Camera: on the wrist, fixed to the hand. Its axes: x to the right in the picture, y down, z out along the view.
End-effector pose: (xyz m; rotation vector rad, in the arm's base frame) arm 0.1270 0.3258 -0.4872 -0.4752 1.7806 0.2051
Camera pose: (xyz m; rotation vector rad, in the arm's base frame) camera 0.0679 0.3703 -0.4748 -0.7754 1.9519 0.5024
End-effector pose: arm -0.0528 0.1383 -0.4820 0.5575 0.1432 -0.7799
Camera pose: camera -0.0120 0.2012 -0.4847 0.2908 0.4642 -0.6719
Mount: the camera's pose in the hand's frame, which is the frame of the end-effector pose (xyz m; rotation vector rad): -0.0096 0.0636 -0.0386 -0.3635 0.2057 0.0032
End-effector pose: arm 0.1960 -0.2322 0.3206 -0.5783 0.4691 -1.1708
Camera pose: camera 0.2144 -0.2124 0.2506 -0.7714 0.8696 -1.1545
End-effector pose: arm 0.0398 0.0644 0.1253 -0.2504 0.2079 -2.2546
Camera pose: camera 0.0830 0.0339 0.0722 -0.2071 0.7292 -2.2270
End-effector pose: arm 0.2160 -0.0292 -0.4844 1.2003 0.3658 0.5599
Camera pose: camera 0.1736 0.0109 -0.4373 0.7961 0.4158 0.7214
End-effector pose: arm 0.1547 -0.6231 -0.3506 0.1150 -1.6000 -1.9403
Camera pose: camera 0.2045 -0.6566 -0.3056 0.1566 -1.0978 -2.1073
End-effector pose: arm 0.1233 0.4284 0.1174 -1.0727 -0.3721 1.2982
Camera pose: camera 0.1121 0.3969 0.0502 -1.4995 -0.4611 1.1337
